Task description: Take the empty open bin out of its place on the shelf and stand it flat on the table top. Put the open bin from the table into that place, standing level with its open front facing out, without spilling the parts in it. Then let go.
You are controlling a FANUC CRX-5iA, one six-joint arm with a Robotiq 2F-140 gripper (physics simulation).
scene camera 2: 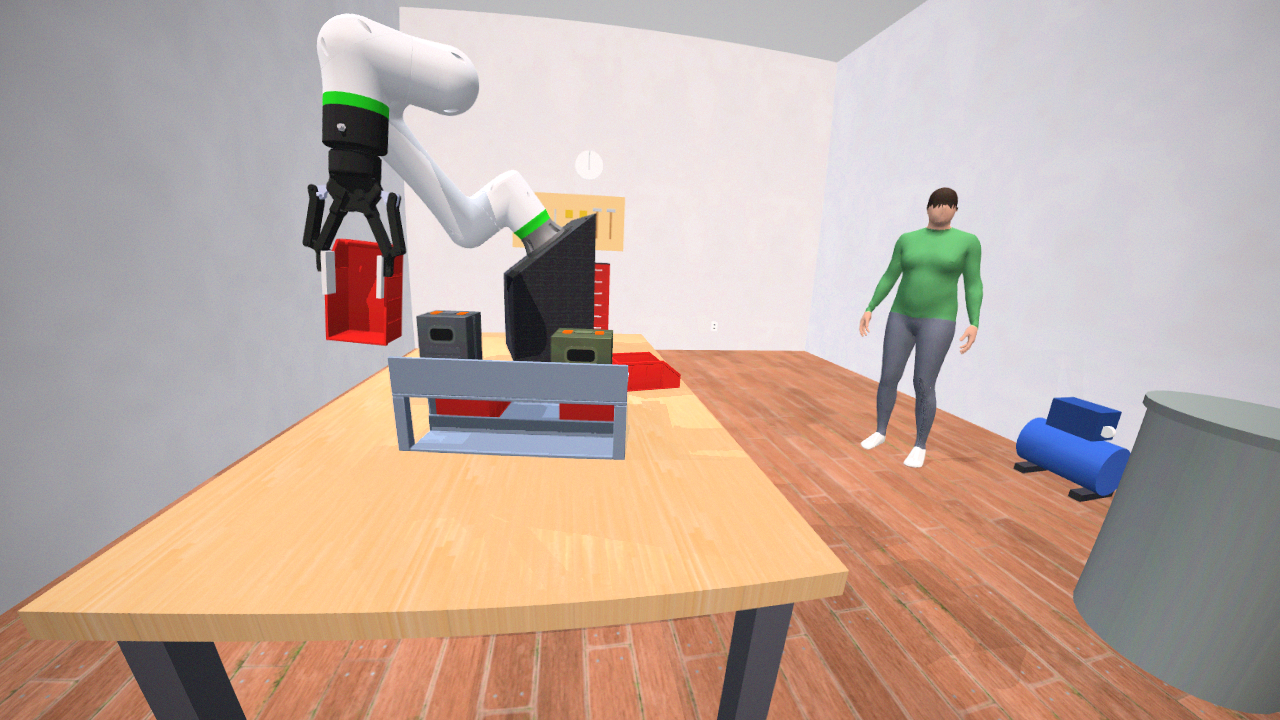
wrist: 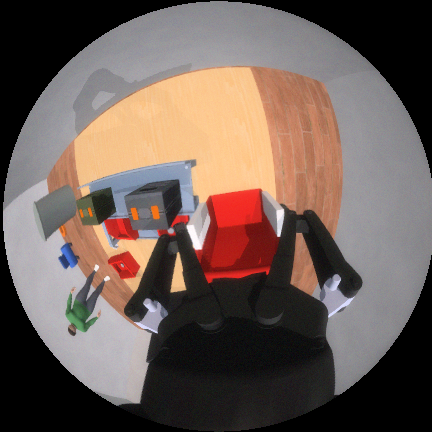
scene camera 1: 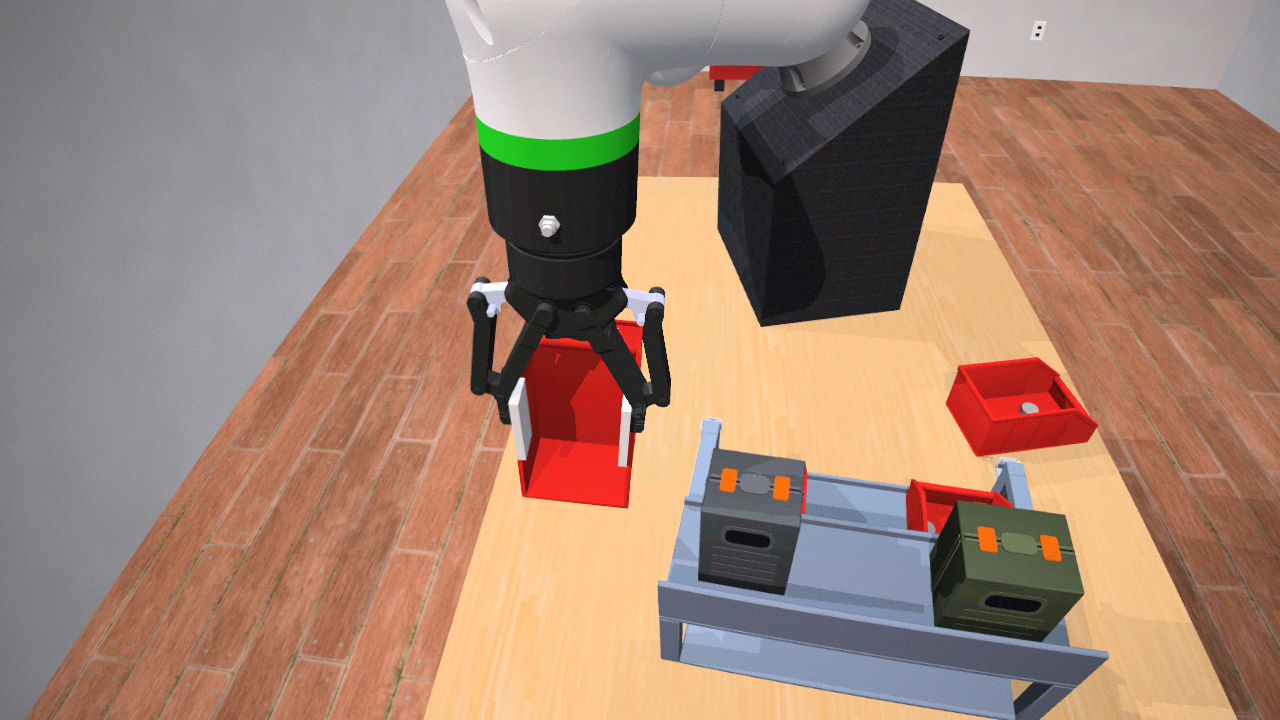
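Seen in the pictures: gripper, between the fingertips: (scene camera 2: 355, 295) (wrist: 235, 205) (scene camera 1: 573, 449); arm's base, origin of its link: (scene camera 2: 546, 243) (scene camera 1: 826, 61).
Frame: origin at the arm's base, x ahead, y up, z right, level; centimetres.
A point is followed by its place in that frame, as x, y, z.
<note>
My gripper (scene camera 1: 572, 428) @[63.7, -11.1, 37.5] (scene camera 2: 354, 274) @[63.7, -11.1, 37.5] (wrist: 234, 205) @[63.7, -11.1, 37.5] is shut on the empty red bin (scene camera 1: 572, 476) @[60.6, -18.7, 38.6] (scene camera 2: 358, 313) @[56.0, -15.2, 40.0] (wrist: 240, 245) @[56.5, -11.4, 36.6], with one white pad at each side wall. The bin is turned up on end, clear of the table, beyond the shelf's left end in both scene views; its hollow faces the scene cameras. The red bin on the table (scene camera 1: 980, 434) @[47.7, -32.7, -12.9] (scene camera 2: 653, 371) @[48.3, -31.2, -22.2] (wrist: 120, 265) @[41.1, -36.0, -26.6] stands beyond the shelf's right end, a grey part inside. The blue-grey shelf (scene camera 1: 877, 626) @[77.4, -20.5, 12.8] (scene camera 2: 505, 377) @[77.3, -22.5, 12.9] holds two red bins, one at right (scene camera 1: 916, 503) @[58.6, -30.8, 0.3] (wrist: 120, 229) @[59.5, -35.2, -8.7] and one largely hidden at left (scene camera 1: 804, 490) @[57.5, -28.0, 13.7], with a gap between them.
A dark grey case (scene camera 1: 750, 564) @[70.2, -21.0, 22.5] (scene camera 2: 452, 335) @[70.5, -17.0, 21.2] (wrist: 152, 205) @[67.2, -13.9, 24.3] and a green case (scene camera 1: 1011, 577) @[76.2, -16.4, 1.9] (scene camera 2: 581, 347) @[77.1, -18.1, 0.9] (wrist: 95, 207) @[72.5, -17.2, 4.8] stand on the shelf's upper level. The black robot pedestal (scene camera 1: 841, 205) @[18.2, -14.8, 0.8] (scene camera 2: 554, 304) @[18.1, -18.1, -0.8] stands at the back of the wooden table (scene camera 1: 554, 626) @[67.8, -36.1, 42.5] (scene camera 2: 429, 537) @[96.3, -36.1, 22.3].
</note>
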